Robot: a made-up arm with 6 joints. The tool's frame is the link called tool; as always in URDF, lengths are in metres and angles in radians. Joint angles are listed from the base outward. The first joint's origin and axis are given. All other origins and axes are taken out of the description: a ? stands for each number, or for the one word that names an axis. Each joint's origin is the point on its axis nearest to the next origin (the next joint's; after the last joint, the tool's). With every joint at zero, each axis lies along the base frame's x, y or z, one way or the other. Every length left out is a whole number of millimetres.
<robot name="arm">
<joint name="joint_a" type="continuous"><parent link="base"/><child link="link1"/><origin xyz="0 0 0.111"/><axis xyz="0 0 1"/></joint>
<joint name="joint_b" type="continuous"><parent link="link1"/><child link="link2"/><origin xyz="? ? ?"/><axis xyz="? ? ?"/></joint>
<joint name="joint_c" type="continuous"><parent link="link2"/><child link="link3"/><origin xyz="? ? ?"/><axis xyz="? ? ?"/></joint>
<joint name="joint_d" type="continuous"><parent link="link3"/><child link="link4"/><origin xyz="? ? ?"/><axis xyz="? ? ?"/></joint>
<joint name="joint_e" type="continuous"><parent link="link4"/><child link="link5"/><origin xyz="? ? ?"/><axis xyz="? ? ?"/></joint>
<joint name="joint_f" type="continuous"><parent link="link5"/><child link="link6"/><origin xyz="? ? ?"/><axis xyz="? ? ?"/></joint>
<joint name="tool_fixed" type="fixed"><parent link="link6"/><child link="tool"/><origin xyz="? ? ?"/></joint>
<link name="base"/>
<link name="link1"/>
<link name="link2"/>
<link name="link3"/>
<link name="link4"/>
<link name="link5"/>
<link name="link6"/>
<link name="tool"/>
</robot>
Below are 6 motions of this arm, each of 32 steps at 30 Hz.
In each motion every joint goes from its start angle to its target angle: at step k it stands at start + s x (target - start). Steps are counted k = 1, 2, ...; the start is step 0. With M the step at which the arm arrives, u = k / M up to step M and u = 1 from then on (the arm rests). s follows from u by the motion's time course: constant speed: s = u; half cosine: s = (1 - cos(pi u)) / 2; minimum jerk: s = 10 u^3 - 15 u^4 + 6 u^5.
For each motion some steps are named. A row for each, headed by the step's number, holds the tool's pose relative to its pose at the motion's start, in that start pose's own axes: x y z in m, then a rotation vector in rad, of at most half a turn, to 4 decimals.
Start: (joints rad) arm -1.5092 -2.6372 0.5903 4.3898 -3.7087 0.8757
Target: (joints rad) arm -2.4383 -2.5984 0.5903 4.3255 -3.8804 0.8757
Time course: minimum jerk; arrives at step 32
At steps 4, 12, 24, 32:
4: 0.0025 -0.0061 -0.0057 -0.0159 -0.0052 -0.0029
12: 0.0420 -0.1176 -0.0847 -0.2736 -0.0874 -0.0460
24: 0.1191 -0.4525 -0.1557 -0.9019 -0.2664 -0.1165
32: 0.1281 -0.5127 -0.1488 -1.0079 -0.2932 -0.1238

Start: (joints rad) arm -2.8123 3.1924 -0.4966 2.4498 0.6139 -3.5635
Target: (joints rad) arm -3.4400 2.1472 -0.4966 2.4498 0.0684 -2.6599
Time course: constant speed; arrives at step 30
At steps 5, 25, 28, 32:
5: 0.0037 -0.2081 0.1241 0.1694 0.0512 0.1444
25: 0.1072 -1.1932 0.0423 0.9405 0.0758 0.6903
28: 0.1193 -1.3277 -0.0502 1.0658 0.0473 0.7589
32: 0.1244 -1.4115 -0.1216 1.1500 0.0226 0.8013

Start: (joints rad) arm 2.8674 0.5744 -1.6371 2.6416 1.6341 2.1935
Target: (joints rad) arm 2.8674 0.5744 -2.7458 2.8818 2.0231 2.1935
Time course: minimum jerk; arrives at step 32
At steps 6, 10, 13, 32:
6: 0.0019 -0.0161 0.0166 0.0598 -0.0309 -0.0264
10: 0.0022 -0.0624 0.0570 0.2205 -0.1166 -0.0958
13: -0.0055 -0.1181 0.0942 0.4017 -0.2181 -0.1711
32: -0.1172 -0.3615 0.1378 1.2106 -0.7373 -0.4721

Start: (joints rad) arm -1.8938 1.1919 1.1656 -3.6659 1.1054 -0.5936
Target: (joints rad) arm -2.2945 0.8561 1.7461 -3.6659 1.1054 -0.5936
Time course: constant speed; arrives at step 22
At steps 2, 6, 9, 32:
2: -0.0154 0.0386 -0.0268 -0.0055 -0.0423 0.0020
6: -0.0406 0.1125 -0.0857 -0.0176 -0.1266 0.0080
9: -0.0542 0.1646 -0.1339 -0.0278 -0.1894 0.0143
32: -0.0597 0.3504 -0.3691 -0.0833 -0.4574 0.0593

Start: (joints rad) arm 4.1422 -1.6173 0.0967 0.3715 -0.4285 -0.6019
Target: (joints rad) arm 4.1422 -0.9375 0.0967 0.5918 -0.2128 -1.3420
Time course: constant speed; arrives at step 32
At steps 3, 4, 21, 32:
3: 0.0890 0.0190 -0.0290 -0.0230 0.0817 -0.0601
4: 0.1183 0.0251 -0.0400 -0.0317 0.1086 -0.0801
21: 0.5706 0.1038 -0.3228 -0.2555 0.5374 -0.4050
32: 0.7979 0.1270 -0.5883 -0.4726 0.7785 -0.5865

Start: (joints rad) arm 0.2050 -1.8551 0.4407 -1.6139 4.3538 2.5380
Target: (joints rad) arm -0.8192 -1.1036 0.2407 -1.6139 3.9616 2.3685
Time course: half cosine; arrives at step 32
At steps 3, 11, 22, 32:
3: 0.0021 -0.0184 0.0241 -0.0179 0.0249 0.0078
11: 0.0751 -0.2034 0.3048 -0.2160 0.3043 0.1030
22: 0.5070 -0.4442 0.8148 -0.6003 0.8752 0.3599
32: 0.7732 -0.4910 0.9363 -0.7437 1.1089 0.5018

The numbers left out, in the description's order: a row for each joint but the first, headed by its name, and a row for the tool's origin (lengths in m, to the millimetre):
joint_b: xyz 0 0.033 0, axis 0 1 0
joint_c: xyz 0 0 0.902, axis 0 1 0
joint_d: xyz 0 0 0.359, axis 0 0 1
joint_e: xyz 0 0 0, axis 0 1 0
joint_f: xyz 0 0 0.188, axis 0 0 1
tool: xyz 0 0 0

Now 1 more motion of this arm.
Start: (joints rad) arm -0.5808 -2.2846 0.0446 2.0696 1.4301 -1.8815
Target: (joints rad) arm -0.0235 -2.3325 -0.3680 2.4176 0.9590 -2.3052
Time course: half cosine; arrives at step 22
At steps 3, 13, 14, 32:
3: -0.0170 -0.0138 -0.0167 0.0282 0.0050 -0.0465
13: -0.2846 -0.1268 -0.2082 0.3334 0.0811 -0.6452
14: -0.3179 -0.1315 -0.2250 0.3603 0.0902 -0.7097
32: -0.4649 -0.1344 -0.2850 0.4612 0.1305 -0.9827

